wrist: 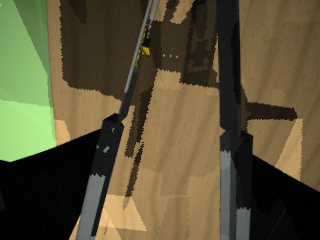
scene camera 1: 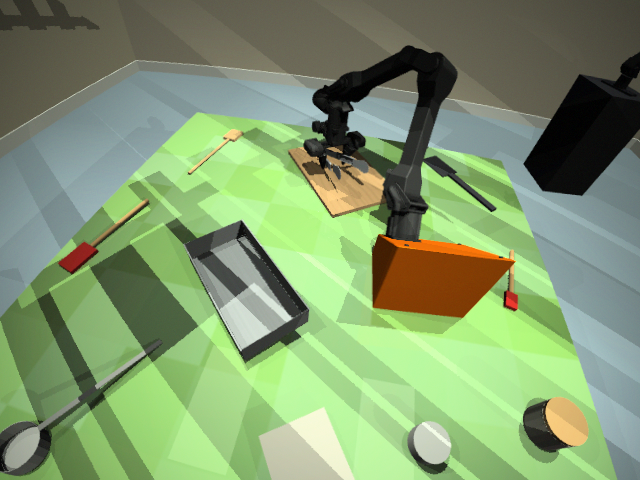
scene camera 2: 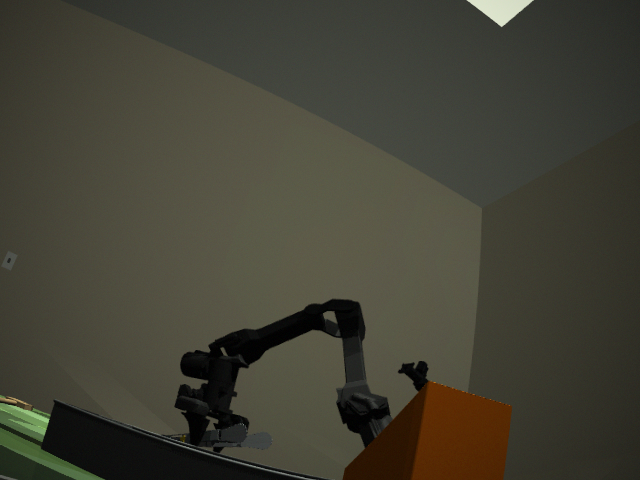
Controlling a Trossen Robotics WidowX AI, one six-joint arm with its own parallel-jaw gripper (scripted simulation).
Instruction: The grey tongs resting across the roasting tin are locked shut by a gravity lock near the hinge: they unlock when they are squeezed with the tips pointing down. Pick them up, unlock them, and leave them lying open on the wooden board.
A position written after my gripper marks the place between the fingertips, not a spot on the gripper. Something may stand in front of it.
Observation:
I see my gripper (scene camera 2: 204,452), a black spatula (scene camera 1: 435,163) and a lidded pot (scene camera 1: 556,423).
My gripper is seen too in the wrist view (wrist: 169,143) and in scene camera 1 (scene camera 1: 332,166). The wrist view does not show the black spatula: it is out of frame. Scene camera 2 does not show the black spatula: it is out of frame.

